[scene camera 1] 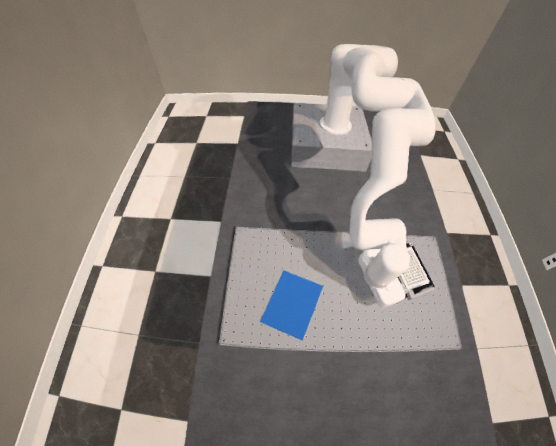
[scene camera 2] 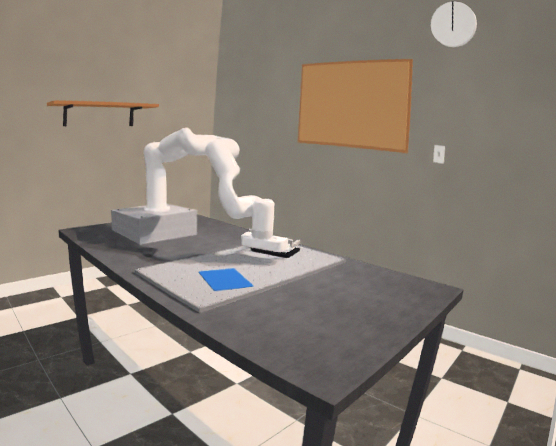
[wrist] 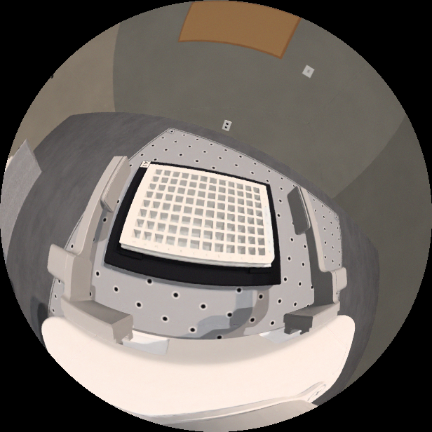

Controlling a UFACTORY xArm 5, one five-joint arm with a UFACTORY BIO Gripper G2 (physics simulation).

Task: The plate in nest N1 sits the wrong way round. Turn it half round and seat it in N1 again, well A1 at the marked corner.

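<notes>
The white well plate (scene camera 1: 415, 268) (wrist: 200, 215) lies in the black nest (scene camera 2: 272, 252) (wrist: 200, 276) at the right of the perforated board. A white A1 label (wrist: 145, 164) marks the nest's far left corner in the wrist view. The plate's own well lettering is too small to read. My gripper (wrist: 208, 197) is open and empty. In the wrist view its fingers stand apart, one beyond each short side of the nest, and touch neither nest nor plate. In scene camera 1 the gripper body is left of the nest, and the arm hides part of the nest.
A flat blue sheet (scene camera 1: 291, 306) (scene camera 2: 226, 279) lies on the left part of the perforated board (scene camera 1: 350, 340) (scene camera 2: 175, 287). The arm's grey base block (scene camera 1: 330, 157) (scene camera 2: 167, 225) stands at the back of the dark table (scene camera 1: 340, 395) (scene camera 2: 340, 325).
</notes>
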